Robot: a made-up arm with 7 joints.
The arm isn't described. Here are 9 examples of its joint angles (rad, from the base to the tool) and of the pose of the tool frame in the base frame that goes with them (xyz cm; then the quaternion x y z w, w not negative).
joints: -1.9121 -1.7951 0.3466 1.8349 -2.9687 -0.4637 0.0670
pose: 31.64 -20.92 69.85 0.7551 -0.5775 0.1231 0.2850
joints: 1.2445 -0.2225 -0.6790 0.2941 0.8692 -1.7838 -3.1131
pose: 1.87 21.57 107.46 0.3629 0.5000 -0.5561 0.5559
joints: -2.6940 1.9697 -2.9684 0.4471 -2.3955 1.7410 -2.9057
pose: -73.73 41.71 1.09 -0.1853 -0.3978 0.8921 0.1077
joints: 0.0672 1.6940 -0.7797 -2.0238 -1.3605 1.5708 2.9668
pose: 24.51 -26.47 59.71 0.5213 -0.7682 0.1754 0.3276
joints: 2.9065 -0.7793 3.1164 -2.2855 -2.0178 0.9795 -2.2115
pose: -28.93 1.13 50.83 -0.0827 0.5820 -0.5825 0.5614
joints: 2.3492 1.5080 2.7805 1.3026 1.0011 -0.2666 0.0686
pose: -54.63 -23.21 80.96 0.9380 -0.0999 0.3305 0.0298
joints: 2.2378 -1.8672 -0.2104 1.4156 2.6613 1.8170 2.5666
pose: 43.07 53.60 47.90 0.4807 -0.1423 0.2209 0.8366
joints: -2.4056 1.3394 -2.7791 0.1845 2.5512 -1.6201 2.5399
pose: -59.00 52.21 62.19 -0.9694 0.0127 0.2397 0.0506
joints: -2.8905 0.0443 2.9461 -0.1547 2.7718 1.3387 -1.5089
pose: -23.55 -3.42 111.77 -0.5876 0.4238 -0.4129 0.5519
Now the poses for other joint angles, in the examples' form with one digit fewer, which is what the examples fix.
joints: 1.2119 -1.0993 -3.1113 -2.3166 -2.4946 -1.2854 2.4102
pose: 10.0 -6.7 69.0 -0.330 -0.898 0.187 0.223
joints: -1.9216 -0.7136 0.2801 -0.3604 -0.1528 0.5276 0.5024
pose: 23.7 -72.0 88.0 -0.777 -0.571 -0.088 0.250
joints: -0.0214 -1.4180 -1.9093 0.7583 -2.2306 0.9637 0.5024
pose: -87.9 26.9 18.7 -0.256 0.431 -0.250 0.829
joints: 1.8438 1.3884 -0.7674 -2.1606 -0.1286 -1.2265 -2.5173
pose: -27.2 11.4 47.3 0.534 -0.040 -0.238 0.810
